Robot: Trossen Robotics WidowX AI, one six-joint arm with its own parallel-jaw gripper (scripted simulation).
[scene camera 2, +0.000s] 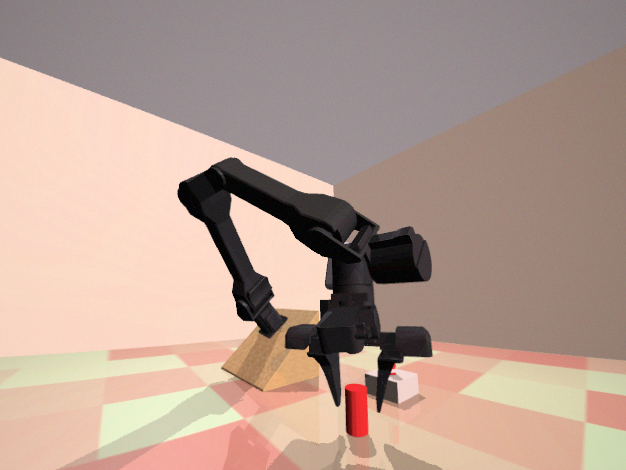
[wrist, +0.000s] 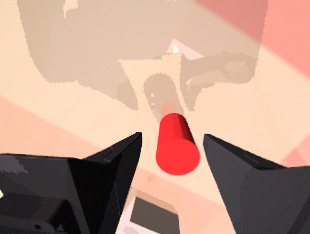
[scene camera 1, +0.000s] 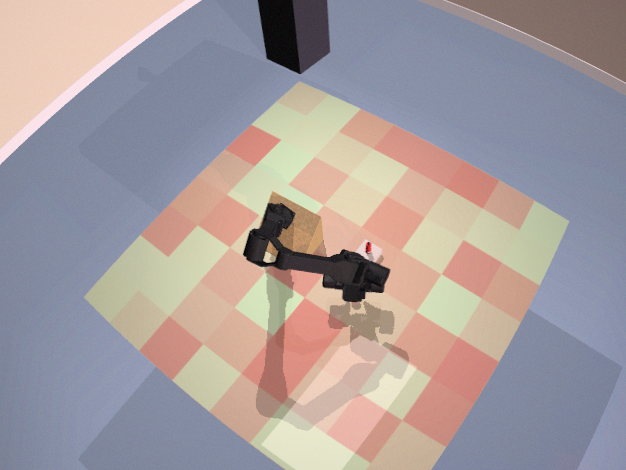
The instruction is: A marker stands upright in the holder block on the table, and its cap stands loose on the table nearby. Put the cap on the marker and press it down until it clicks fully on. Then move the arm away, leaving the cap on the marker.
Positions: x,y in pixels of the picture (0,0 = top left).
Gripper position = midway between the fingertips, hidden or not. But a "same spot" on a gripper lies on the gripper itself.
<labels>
my gripper: scene camera 2; wrist; scene camera 1 354,291
red marker cap: scene camera 2; wrist; not seen in scene camera 1 (hidden by my gripper)
same spot on my gripper: (wrist: 46,187) = (scene camera 2: 386,356)
same spot on red marker cap: (scene camera 2: 355,394) = (wrist: 174,136)
</labels>
